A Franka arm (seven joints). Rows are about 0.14 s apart.
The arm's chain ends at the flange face. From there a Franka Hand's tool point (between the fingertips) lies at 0.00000 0.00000 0.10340 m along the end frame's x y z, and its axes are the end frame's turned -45 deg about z.
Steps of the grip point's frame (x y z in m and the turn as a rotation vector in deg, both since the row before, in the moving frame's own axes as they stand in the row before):
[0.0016 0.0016 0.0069 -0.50 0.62 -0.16]
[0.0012 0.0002 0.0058 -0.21 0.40 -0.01]
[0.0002 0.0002 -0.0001 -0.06 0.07 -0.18]
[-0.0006 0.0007 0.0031 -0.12 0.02 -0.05]
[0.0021 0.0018 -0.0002 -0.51 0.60 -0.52]
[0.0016 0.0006 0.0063 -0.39 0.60 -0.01]
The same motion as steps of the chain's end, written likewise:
[0.0008 0.0002 0.0069 0.08 0.79 -0.16]
[0.0002 -0.0005 0.0058 0.13 0.43 -0.01]
[0.0001 0.0000 -0.0001 0.01 0.09 -0.18]
[-0.0001 0.0008 0.0031 -0.07 0.10 -0.05]
[0.0013 -0.0001 -0.0002 0.06 0.78 -0.52]
[0.0003 -0.0004 0.0063 0.15 0.70 -0.01]

